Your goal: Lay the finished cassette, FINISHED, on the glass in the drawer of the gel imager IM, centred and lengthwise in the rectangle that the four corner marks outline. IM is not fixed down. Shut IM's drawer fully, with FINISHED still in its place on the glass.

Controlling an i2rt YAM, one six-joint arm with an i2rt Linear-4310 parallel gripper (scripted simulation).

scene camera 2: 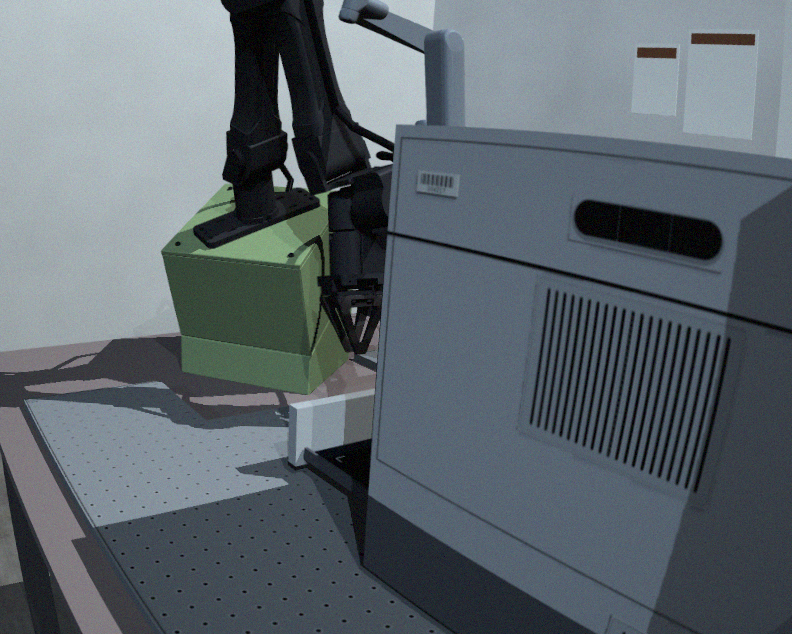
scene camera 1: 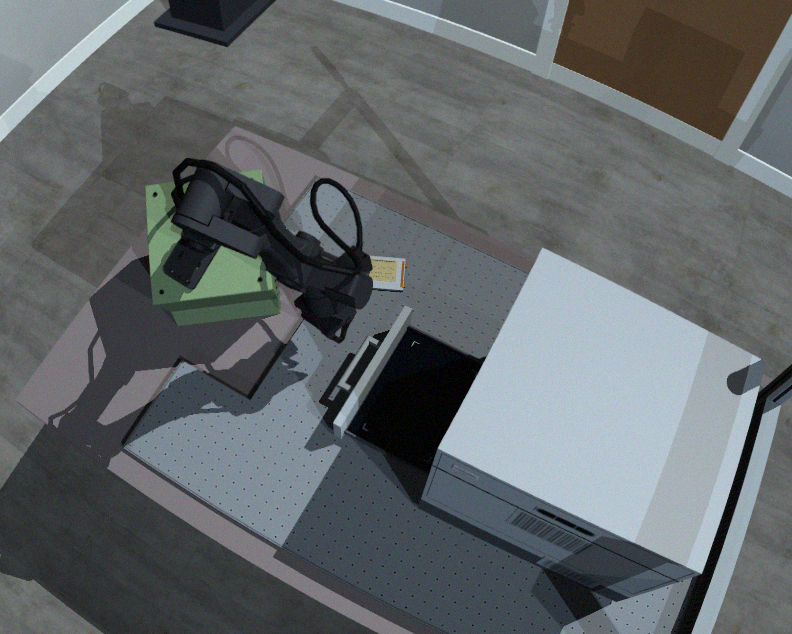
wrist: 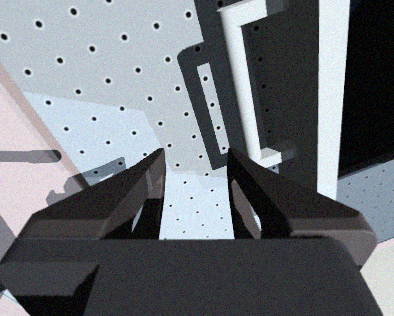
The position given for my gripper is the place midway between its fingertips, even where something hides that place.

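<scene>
My gripper (scene camera 2: 355, 353), (scene camera 1: 335, 336), (wrist: 196, 158). Gel imager (scene camera 2: 575, 417), (scene camera 1: 599, 441). Finished cassette (scene camera 1: 387, 274). Scene camera 2 does not show the finished cassette, hidden by the gel imager. In the wrist view the finished cassette is out of frame.
</scene>
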